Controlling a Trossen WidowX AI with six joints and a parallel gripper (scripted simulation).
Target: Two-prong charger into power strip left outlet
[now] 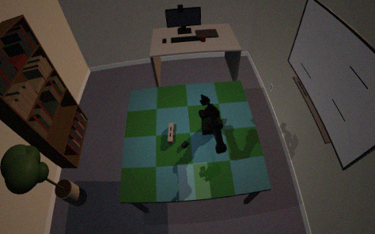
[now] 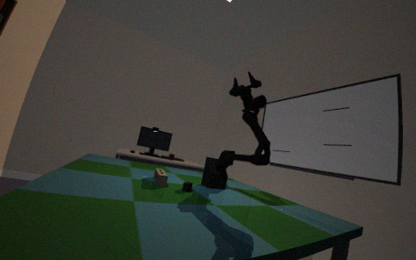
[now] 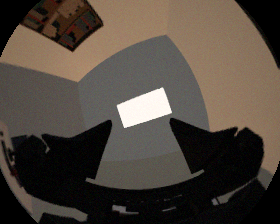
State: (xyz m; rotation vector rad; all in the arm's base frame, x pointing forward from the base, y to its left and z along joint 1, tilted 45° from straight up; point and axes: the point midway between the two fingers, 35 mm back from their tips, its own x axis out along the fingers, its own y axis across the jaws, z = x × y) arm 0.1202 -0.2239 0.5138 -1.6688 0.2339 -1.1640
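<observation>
Right now the dark charger is 67 cm below my gripper tip, 18 cm ahead of it and 3 cm to the right of it.
</observation>
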